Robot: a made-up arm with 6 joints.
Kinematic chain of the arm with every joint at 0, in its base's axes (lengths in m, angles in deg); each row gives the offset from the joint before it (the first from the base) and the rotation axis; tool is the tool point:
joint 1: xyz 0 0 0.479 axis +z
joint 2: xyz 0 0 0 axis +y
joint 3: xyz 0 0 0.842 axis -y
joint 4: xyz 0 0 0 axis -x
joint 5: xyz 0.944 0 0 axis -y
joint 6: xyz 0 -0.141 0 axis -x
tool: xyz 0 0 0
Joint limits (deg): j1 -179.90..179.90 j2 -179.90..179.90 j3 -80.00..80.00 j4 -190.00..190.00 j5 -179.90..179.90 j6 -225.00..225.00
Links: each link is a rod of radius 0.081 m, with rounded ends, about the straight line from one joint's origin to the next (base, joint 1, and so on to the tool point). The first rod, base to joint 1, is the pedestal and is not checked.
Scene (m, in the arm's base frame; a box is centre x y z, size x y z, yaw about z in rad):
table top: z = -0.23
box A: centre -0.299 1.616 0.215 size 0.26 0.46 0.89 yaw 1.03
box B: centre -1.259 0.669 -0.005 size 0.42 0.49 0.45 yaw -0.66
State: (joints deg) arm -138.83 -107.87 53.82 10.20 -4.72 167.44
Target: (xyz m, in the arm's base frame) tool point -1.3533 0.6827 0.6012
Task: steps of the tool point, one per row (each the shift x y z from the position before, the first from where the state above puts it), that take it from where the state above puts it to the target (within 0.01 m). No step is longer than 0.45 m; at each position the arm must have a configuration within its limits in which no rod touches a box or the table.
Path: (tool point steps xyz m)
1: -0.3251 0.2426 0.1192
2: -0.3752 0.1509 0.1186
3: -0.3981 0.0494 0.1175
4: -0.3929 -0.0540 0.1156
5: -0.3538 -0.1227 -0.0949
6: -0.3074 -0.2089 -0.0931
7: -0.2389 -0.2778 -0.0900
8: -0.1542 -0.3238 -0.0851

